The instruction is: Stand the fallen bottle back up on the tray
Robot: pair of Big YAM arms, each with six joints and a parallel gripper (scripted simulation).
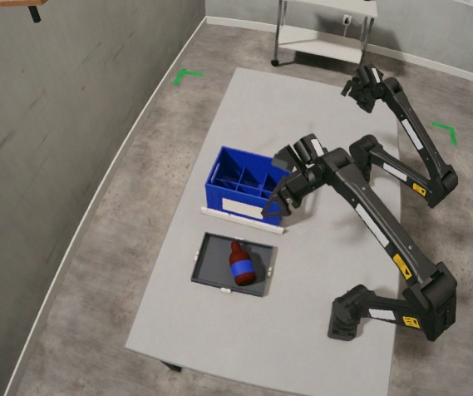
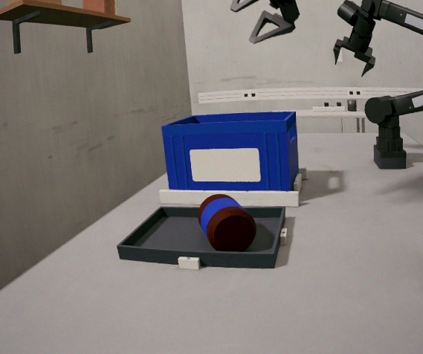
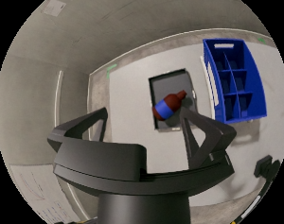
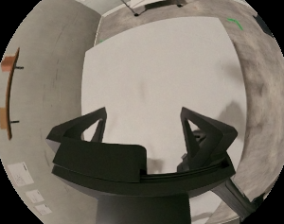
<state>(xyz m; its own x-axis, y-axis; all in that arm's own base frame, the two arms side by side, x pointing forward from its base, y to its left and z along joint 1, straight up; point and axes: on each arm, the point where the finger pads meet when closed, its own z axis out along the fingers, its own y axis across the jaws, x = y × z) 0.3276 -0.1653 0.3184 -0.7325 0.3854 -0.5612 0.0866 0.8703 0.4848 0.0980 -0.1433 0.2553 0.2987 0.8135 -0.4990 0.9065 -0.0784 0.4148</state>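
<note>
Now: the bottle 60 mm ahead of my left hand, 40 mm to the left of it and 310 mm below it. Round my left hand: tray: 90 mm ahead, 40 mm to the left, 340 mm below; then blue crate: 90 mm ahead, 230 mm to the right, 270 mm below.
</note>
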